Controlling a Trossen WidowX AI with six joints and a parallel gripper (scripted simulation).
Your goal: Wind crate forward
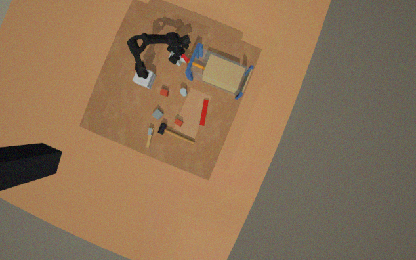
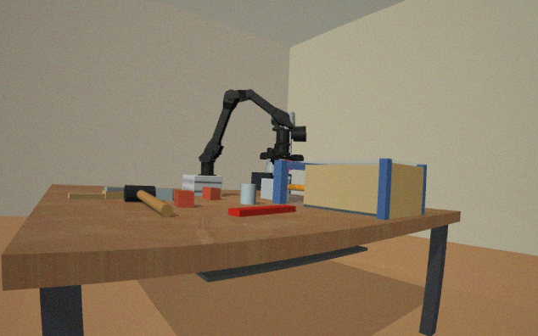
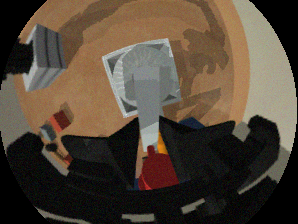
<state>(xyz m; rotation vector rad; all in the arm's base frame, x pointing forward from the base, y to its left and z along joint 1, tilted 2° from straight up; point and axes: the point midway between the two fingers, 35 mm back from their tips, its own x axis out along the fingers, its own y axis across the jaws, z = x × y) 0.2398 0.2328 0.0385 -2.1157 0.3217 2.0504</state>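
Now: gripper tip 50 mm short of the red knob, 10 mm to the left of it and 40 mm below it. Also, from my gripper tip: winch handle 10 mm ahead, 10 mm above; clear-panelled cubby 350 mm ahead, 20 mm above; grey hand winch 70 mm behind, 70 mm below.
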